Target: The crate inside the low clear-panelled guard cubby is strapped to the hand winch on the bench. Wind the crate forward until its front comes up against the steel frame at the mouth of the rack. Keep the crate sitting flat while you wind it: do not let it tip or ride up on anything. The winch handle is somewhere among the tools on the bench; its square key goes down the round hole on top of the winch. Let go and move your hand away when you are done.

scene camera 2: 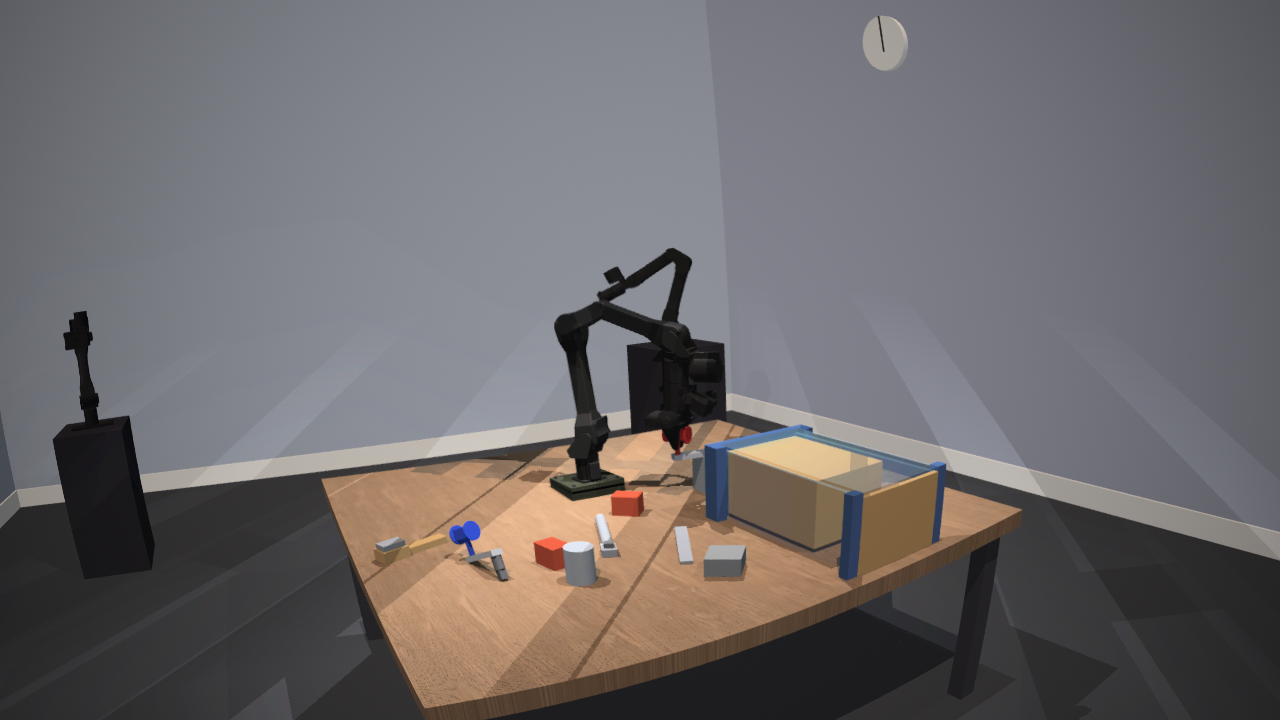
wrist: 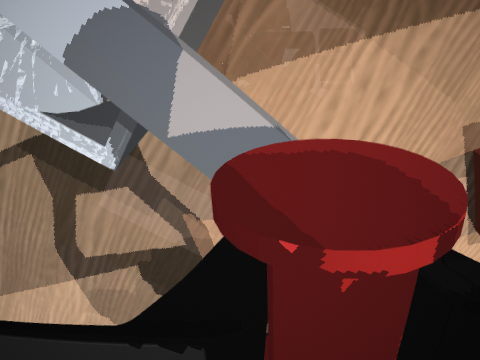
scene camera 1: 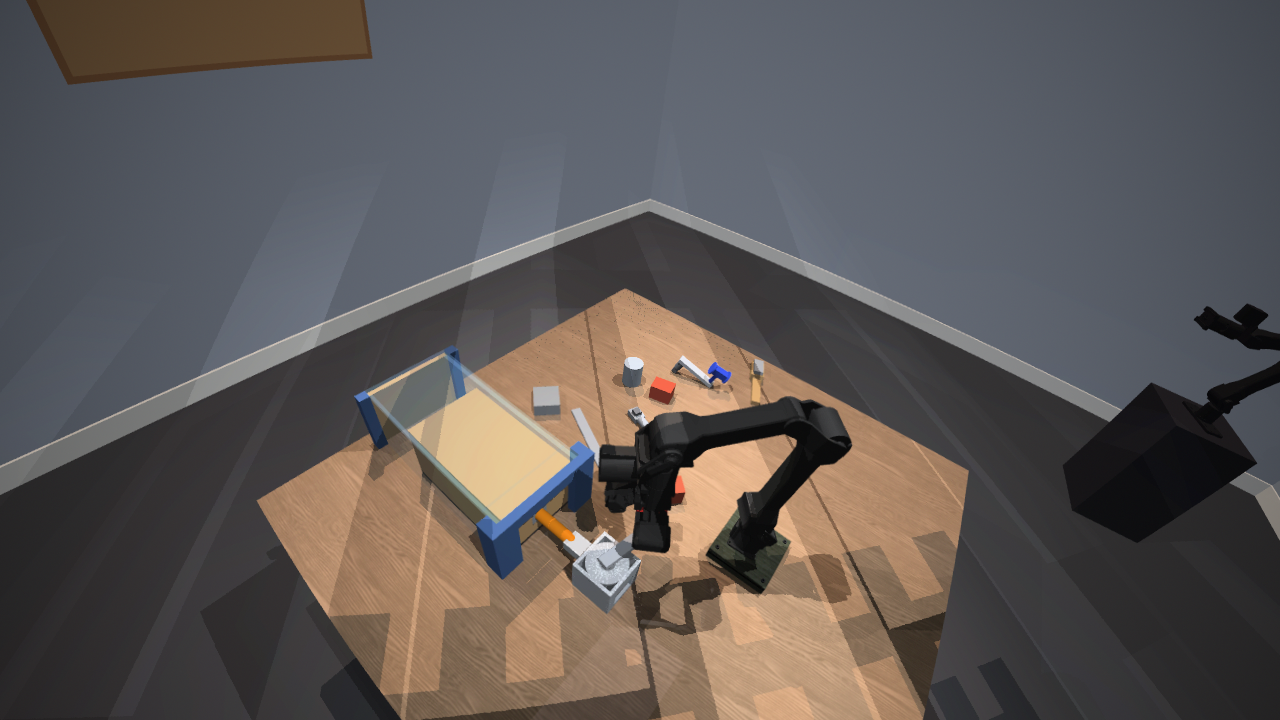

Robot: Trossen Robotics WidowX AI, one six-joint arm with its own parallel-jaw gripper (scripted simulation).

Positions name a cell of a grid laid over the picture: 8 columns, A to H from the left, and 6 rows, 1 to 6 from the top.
Scene:
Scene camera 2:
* my gripper: E4
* grey block: E5
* wooden-handled tool: C5
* red block: D5
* red block: D5
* clear-panelled cubby: F5
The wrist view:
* red knob: F4
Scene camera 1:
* my gripper: E5
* grey block: D4
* clear-panelled cubby: D4

